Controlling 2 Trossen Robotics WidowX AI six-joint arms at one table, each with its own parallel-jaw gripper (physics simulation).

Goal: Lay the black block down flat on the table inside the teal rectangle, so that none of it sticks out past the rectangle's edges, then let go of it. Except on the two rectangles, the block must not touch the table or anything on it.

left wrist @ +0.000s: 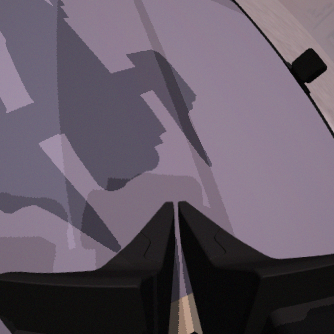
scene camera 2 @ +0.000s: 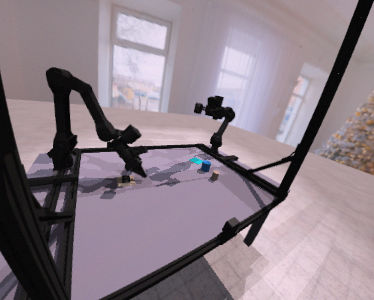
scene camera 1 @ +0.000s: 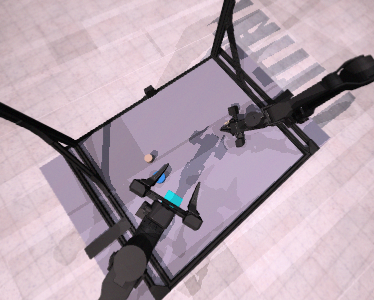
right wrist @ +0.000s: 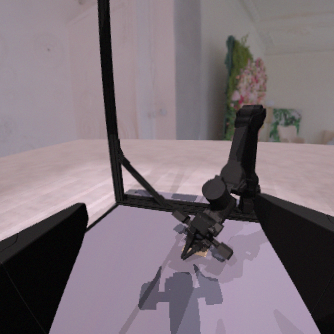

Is the left gripper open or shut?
Shut.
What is the right gripper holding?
Nothing.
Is the right gripper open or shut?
Open.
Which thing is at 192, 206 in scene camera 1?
The right gripper.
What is the left gripper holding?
Nothing.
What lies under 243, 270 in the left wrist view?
The left gripper.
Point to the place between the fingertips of the right gripper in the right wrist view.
172, 206
